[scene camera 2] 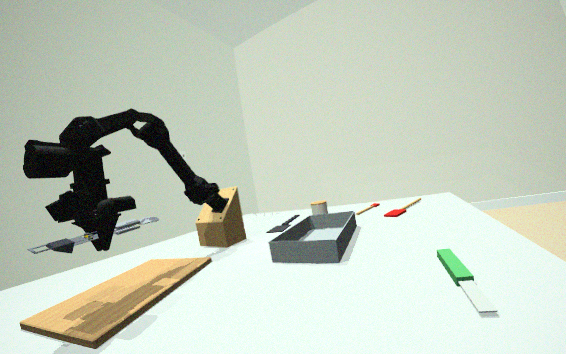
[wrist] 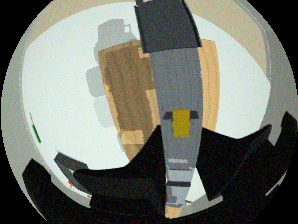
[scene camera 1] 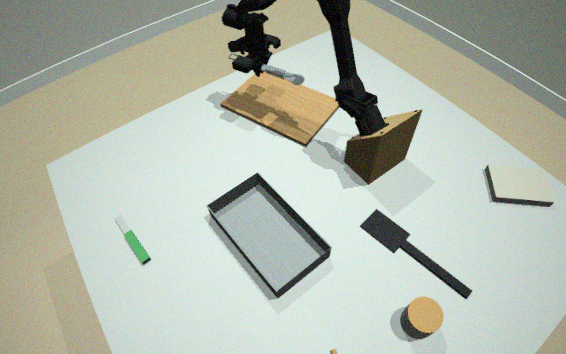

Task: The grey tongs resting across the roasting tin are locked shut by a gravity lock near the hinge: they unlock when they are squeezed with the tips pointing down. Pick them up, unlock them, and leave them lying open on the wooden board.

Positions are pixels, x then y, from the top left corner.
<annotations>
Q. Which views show my gripper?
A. Scene camera 2, the wrist view and scene camera 1: all of them.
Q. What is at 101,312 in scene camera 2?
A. A wooden board.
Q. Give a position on a grey roasting tin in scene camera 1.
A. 282,248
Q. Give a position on a cream block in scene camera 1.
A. At 524,186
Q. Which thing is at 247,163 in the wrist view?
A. My gripper.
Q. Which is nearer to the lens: the cork-topped jar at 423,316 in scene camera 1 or the black spatula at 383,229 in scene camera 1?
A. The cork-topped jar.
</annotations>
